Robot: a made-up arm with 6 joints. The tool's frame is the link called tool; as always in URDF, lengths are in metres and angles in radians. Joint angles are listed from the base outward.
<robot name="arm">
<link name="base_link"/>
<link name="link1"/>
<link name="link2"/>
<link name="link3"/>
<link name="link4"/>
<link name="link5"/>
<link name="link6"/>
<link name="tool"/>
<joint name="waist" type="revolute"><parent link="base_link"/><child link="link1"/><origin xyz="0.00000 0.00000 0.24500" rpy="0.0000 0.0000 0.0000"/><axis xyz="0 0 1"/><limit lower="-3.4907" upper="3.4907"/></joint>
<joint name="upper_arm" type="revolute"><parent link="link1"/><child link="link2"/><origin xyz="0.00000 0.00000 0.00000" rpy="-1.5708 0.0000 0.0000"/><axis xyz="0 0 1"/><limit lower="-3.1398" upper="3.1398"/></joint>
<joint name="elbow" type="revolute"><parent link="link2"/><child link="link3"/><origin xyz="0.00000 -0.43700 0.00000" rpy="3.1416 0.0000 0.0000"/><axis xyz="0 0 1"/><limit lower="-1.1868" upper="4.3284"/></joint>
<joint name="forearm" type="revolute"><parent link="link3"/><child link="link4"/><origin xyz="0.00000 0.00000 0.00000" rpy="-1.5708 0.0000 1.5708"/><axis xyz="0 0 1"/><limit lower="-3.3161" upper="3.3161"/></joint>
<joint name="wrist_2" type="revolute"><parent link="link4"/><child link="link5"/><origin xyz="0.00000 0.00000 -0.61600" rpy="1.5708 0.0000 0.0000"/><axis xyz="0 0 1"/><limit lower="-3.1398" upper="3.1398"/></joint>
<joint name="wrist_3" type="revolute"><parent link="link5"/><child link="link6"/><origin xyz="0.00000 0.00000 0.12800" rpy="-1.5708 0.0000 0.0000"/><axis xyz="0 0 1"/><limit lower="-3.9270" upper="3.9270"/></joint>
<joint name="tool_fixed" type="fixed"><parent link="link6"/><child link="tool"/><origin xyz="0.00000 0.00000 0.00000" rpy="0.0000 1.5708 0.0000"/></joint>
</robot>
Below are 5 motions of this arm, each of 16 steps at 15 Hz.
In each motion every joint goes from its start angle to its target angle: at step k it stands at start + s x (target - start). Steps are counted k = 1, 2, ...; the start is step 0. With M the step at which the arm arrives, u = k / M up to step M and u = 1 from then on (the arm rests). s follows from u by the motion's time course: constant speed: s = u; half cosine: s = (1 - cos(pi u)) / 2; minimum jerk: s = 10 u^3 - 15 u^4 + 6 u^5.
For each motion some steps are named. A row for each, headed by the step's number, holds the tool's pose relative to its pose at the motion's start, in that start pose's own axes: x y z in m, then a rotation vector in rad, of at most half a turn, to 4 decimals.
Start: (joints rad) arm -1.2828 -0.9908 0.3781 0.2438 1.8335 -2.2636
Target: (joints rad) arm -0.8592 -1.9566 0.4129 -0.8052 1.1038 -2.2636
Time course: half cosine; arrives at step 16
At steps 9, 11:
9: 0.2819 0.3254 -0.0043 -0.0212 -0.5241 0.7000
11: 0.3286 0.4499 -0.0244 0.0881 -0.6341 0.9169

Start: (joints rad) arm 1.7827 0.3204 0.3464 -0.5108 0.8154 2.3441
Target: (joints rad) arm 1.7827 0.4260 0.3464 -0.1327 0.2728 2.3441
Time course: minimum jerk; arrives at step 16
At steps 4, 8, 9, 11, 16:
4: 0.0009 0.0059 0.0002 -0.0313 -0.0632 0.0303
8: 0.0042 0.0277 0.0023 -0.1611 -0.2961 0.1565
9: 0.0051 0.0338 0.0034 -0.2020 -0.3613 0.1964
11: 0.0064 0.0444 0.0058 -0.2770 -0.4723 0.2695
16: 0.0074 0.0536 0.0084 -0.3464 -0.5662 0.3372

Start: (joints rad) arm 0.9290 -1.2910 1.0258 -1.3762 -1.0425 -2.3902
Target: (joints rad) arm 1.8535 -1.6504 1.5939 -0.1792 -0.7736 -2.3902
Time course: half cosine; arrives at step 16
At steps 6, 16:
6: -0.3130 -0.0204 -0.1743 -0.2535 0.2487 0.3115
16: -1.1556 -0.1987 -0.0253 -0.4166 0.7055 1.4716

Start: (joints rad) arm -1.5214 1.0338 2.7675 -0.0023 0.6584 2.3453
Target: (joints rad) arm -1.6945 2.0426 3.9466 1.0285 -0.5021 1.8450
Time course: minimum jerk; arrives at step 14
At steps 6, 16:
6: -0.0886 -0.1020 -0.1088 -0.2189 -0.3711 0.1545
16: -0.1801 -0.3869 -0.3099 -0.7647 -0.4392 0.6716

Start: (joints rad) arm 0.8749 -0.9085 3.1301 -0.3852 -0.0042 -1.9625
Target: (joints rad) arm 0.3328 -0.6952 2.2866 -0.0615 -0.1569 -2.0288
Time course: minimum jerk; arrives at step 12
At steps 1, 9, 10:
1: -0.0005 -0.0038 0.0009 0.0008 -0.0028 -0.0058
9: -0.3751 -0.5983 -0.0117 -0.0213 -0.2644 -1.1362
10: -0.4228 -0.6263 -0.0215 -0.0395 -0.2652 -1.2273

